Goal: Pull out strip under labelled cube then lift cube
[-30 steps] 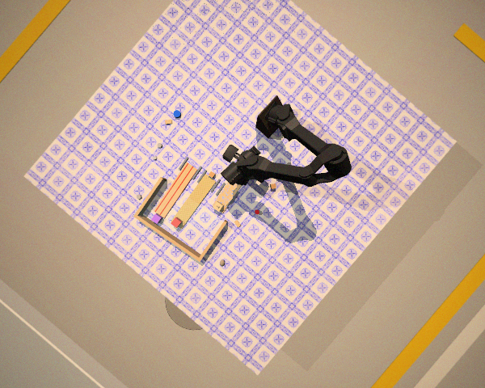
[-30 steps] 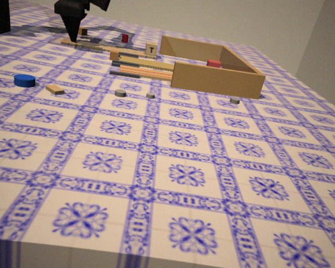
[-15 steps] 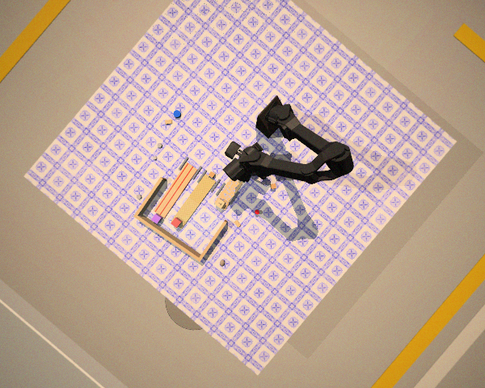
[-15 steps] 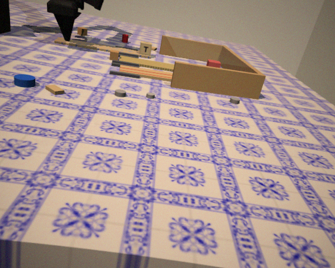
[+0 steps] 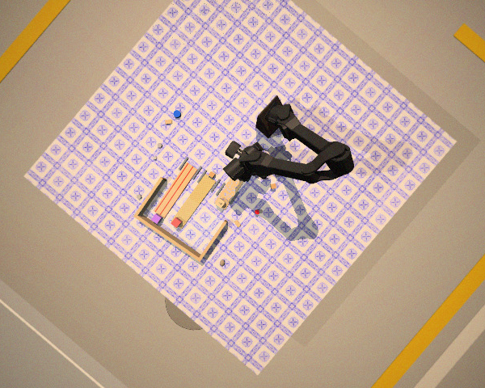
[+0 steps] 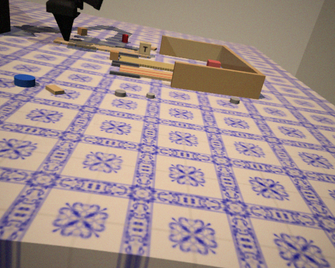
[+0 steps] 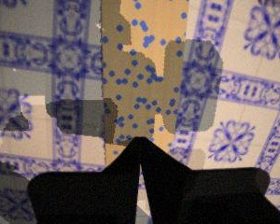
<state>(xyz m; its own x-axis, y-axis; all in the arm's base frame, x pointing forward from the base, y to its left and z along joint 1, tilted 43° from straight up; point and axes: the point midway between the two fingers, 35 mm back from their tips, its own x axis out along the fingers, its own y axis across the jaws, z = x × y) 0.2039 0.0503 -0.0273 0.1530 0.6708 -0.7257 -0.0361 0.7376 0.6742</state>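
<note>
My gripper tip is now 100 mm short of the blue-dotted strip. From my gripper tip the other things lie so: labelled cube (200 mm ahead, 20 mm above); then blue disc (360 mm to the right); then red cylinder (150 mm to the left, 150 mm ahead, 10 mm above).
</note>
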